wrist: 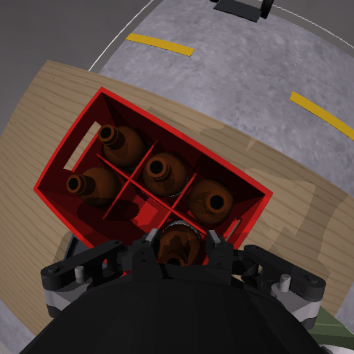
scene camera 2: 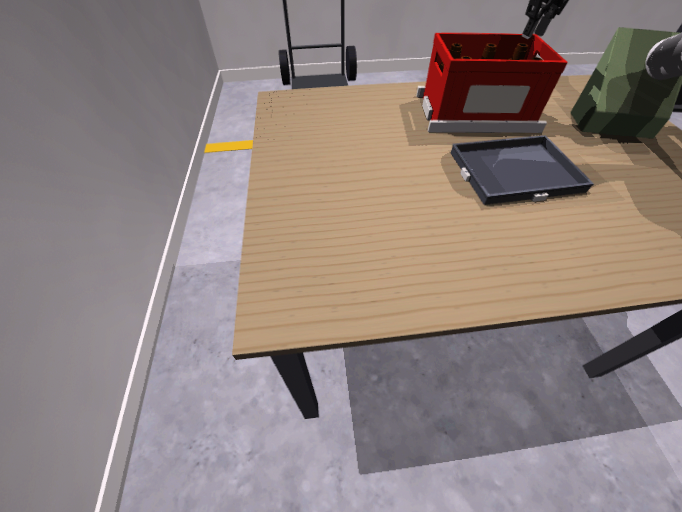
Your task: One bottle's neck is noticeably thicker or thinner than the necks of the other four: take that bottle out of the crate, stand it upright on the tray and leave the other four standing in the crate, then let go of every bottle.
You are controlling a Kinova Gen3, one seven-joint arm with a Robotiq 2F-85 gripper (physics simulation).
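Places are measured from the arm's base along level axes (x ahead, y left, z up), in centimetres.
Pixels of known places: gripper, between the fingertips: [wrist: 182,238] [scene camera 2: 532,36]; arm's base, origin of its link: [wrist: 340,353] [scene camera 2: 665,59].
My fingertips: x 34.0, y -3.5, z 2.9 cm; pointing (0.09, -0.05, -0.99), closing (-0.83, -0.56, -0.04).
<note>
Ahead of a thing's pixels: the offset from my fingertips to its middle. "pt": to the spot under its first point. Level surfaces: height alone.
The red crate @(dz -11.1, dx +7.7, dy -0.2 cm) [scene camera 2: 498,74] [wrist: 185,145] holds five brown bottles upright in six compartments. In the wrist view, three stand in the far row: left [wrist: 122,147], middle [wrist: 165,176] and right [wrist: 211,200]. The near row has one at left [wrist: 100,186], an empty middle compartment and one at right [wrist: 179,244]. My gripper [scene camera 2: 532,35] [wrist: 182,238] is partly open, its fingers on either side of the near-right bottle in the wrist view, holding nothing. That bottle's mouth is partly hidden by the gripper. I cannot tell which neck differs. The dark tray @(pt dz -19.4, dx +2.3, dy +27.4 cm) [scene camera 2: 528,171] holds no bottle.
Grey rails @(dz -18.4, dx +7.5, dy +9.7 cm) [scene camera 2: 484,127] border the crate's base on the wooden table @(dz -19.9 cm) [scene camera 2: 358,220]. A green angular object [scene camera 2: 622,82] stands right of the crate, beside part of the arm. A hand truck [scene camera 2: 319,81] stands behind the table. The tray lies in front of the crate.
</note>
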